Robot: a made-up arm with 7 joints. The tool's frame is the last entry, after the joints.
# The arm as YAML. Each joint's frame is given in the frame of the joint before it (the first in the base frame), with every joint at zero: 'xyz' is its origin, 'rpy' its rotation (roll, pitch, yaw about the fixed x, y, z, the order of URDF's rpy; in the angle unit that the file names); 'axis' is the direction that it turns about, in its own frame. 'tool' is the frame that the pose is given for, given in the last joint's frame.
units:
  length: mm
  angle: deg
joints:
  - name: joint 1
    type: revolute
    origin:
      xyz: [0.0, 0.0, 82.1]
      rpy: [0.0, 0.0, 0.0]
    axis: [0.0, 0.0, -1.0]
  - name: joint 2
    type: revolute
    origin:
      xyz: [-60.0, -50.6, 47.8]
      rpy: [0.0, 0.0, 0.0]
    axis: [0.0, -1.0, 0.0]
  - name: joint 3
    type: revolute
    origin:
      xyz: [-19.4, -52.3, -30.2]
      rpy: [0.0, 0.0, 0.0]
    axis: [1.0, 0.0, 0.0]
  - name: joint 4
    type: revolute
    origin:
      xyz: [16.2, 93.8, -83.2]
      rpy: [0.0, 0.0, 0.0]
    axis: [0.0, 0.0, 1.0]
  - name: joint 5
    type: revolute
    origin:
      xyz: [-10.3, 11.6, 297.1]
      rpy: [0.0, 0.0, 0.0]
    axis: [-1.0, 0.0, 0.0]
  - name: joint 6
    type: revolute
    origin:
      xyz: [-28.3, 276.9, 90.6]
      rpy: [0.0, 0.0, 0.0]
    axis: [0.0, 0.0, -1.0]
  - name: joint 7
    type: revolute
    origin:
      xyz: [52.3, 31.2, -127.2]
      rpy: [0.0, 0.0, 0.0]
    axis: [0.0, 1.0, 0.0]
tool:
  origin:
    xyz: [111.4, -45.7, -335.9]
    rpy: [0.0, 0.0, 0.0]
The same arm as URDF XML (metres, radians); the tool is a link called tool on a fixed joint. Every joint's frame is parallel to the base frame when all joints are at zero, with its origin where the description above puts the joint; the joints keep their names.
<robot name="arm">
  <link name="base"/>
  <link name="link1"/>
  <link name="link2"/>
  <link name="link3"/>
  <link name="link4"/>
  <link name="link5"/>
  <link name="link6"/>
  <link name="link7"/>
  <link name="tool"/>
  <joint name="joint 1" type="continuous">
    <parent link="base"/>
    <child link="link1"/>
    <origin xyz="0.0000 0.0000 0.0821"/>
    <axis xyz="0 0 -1"/>
  </joint>
  <joint name="joint 2" type="continuous">
    <parent link="link1"/>
    <child link="link2"/>
    <origin xyz="-0.0600 -0.0506 0.0478"/>
    <axis xyz="0 -1 0"/>
  </joint>
  <joint name="joint 3" type="continuous">
    <parent link="link2"/>
    <child link="link3"/>
    <origin xyz="-0.0194 -0.0523 -0.0302"/>
    <axis xyz="1 0 0"/>
  </joint>
  <joint name="joint 4" type="continuous">
    <parent link="link3"/>
    <child link="link4"/>
    <origin xyz="0.0162 0.0938 -0.0832"/>
    <axis xyz="0 0 1"/>
  </joint>
  <joint name="joint 5" type="continuous">
    <parent link="link4"/>
    <child link="link5"/>
    <origin xyz="-0.0103 0.0116 0.2971"/>
    <axis xyz="-1 0 0"/>
  </joint>
  <joint name="joint 6" type="continuous">
    <parent link="link5"/>
    <child link="link6"/>
    <origin xyz="-0.0283 0.2769 0.0906"/>
    <axis xyz="0 0 -1"/>
  </joint>
  <joint name="joint 7" type="continuous">
    <parent link="link6"/>
    <child link="link7"/>
    <origin xyz="0.0523 0.0312 -0.1272"/>
    <axis xyz="0 1 0"/>
  </joint>
  <joint name="tool_joint" type="fixed">
    <parent link="link7"/>
    <child link="tool"/>
    <origin xyz="0.1114 -0.0457 -0.3359"/>
  </joint>
</robot>

